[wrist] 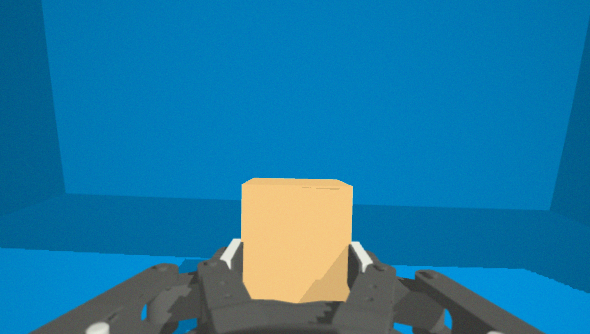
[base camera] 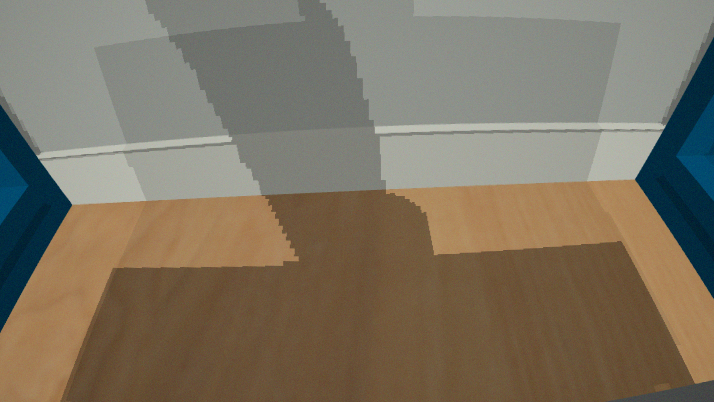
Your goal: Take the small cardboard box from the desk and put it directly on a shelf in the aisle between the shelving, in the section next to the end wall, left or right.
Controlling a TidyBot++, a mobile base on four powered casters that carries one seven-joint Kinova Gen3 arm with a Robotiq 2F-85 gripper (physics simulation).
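Frame: origin at the arm's base, x ahead, y left, z up, level; centimetres.
Where they show: gripper, between the fingertips: (wrist: 295, 256).
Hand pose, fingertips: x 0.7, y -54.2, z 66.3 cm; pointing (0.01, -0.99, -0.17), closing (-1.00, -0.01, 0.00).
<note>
Each offset is from my fingertips to the top centre of the thing. "spot": to the spot under its first point. Level surfaces: height alone.
The small cardboard box @(dx +0.0, dy -1.5, dz +4.4 cm) (wrist: 297, 240), plain tan, is held upright between the two fingertips of my gripper (wrist: 295, 256) in the wrist view. The gripper is shut on it, with a pale pad at each side of the box. Behind the box is a blue shelf section, with its back panel @(spot: dx -0.2, dy -30.3, dz +9.9 cm) (wrist: 300, 100) facing me, a side panel at left (wrist: 25, 100) and a bright shelf board @(dz -6.9 cm) (wrist: 75, 270) low in the view. Whether the box touches the board is hidden by the gripper. The gripper and box do not show in the base camera view.
In the base camera view the pale end wall (base camera: 500, 75) with its baseboard @(spot: dx +44.7, dy +40.1, dz -100.9 cm) (base camera: 475, 155) stands straight ahead. Dark blue shelving stands close at the left (base camera: 37, 175) and right (base camera: 665, 155) edges. Shadows of the robot fall on the wooden floor @(dz -106.0 cm) (base camera: 200, 230) and wall.
</note>
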